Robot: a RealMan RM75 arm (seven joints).
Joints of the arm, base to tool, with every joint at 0 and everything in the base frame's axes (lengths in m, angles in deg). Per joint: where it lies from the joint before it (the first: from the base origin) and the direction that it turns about. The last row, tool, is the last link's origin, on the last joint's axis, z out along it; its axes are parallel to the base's.
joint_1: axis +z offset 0 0 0.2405
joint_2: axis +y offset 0 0 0
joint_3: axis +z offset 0 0 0.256
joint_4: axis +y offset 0 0 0
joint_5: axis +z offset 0 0 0.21
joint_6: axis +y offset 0 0 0
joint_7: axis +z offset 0 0 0.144
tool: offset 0 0 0
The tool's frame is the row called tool.
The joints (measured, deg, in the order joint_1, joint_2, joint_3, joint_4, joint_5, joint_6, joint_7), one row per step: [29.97, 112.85, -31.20, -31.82, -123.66, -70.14, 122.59]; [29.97, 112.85, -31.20, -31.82, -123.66, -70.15, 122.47]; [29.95, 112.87, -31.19, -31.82, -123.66, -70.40, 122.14]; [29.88, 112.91, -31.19, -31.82, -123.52, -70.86, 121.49]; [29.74, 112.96, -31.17, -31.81, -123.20, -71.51, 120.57]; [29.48, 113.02, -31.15, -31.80, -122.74, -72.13, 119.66]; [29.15, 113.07, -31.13, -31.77, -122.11, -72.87, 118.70]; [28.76, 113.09, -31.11, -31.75, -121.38, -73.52, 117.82]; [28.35, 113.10, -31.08, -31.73, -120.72, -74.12, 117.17]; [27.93, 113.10, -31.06, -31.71, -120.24, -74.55, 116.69]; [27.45, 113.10, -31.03, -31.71, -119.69, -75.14, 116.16]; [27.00, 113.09, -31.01, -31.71, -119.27, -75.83, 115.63]
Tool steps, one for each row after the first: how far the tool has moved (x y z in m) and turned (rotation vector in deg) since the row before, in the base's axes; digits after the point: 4 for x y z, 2 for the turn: [0.0000, 0.0000, 0.0000, 0.00, -0.07, 0.10]; [-0.0004, -0.0005, -0.0004, -0.16, -0.03, 0.36]; [-0.0008, -0.0009, -0.0006, -0.20, 0.02, 0.68]; [-0.0010, -0.0014, -0.0006, -0.18, 0.13, 0.92]; [-0.0005, -0.0019, -0.0005, -0.05, 0.22, 0.79]; [-0.0005, -0.0023, -0.0004, 0.00, 0.39, 0.83]; [0.0000, -0.0023, 0.0001, 0.17, 0.42, 0.68]; [0.0003, -0.0024, 0.0002, 0.16, 0.46, 0.45]; [0.0010, -0.0025, 0.0002, 0.13, 0.32, 0.21]; [0.0009, -0.0029, 0.0003, 0.12, 0.42, 0.28]; [0.0007, -0.0030, 0.0002, -0.03, 0.38, 0.36]
